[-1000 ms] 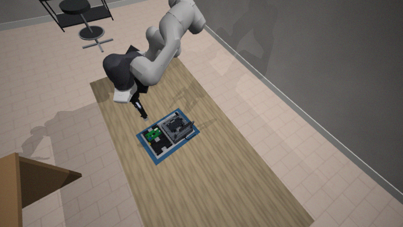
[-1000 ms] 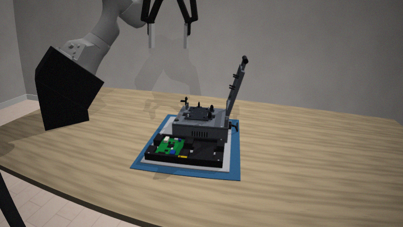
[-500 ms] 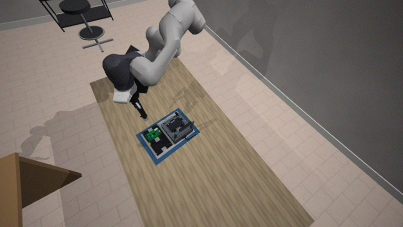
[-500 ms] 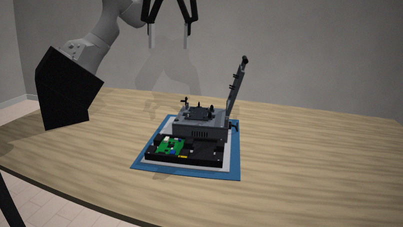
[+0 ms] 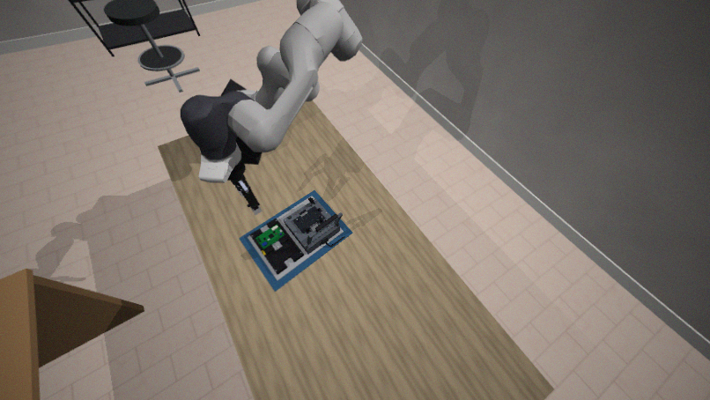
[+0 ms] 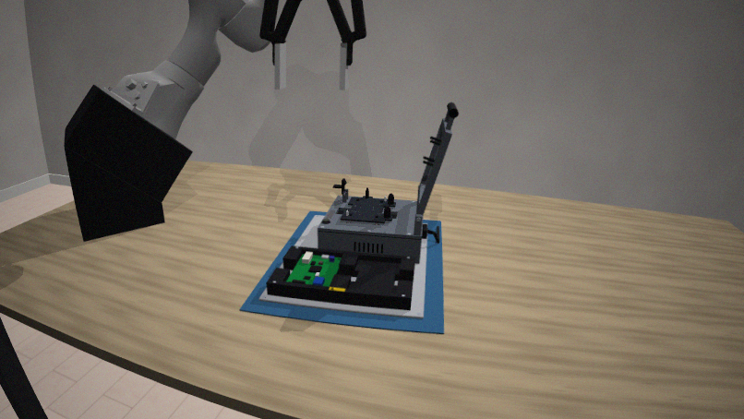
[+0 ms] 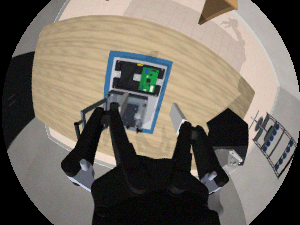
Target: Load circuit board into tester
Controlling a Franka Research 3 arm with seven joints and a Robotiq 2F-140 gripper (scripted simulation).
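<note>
Now: the green circuit board 31 cm below my hand. Round my hand: tester lid: 15 cm ahead, 20 cm to the left, 15 cm below.
</note>
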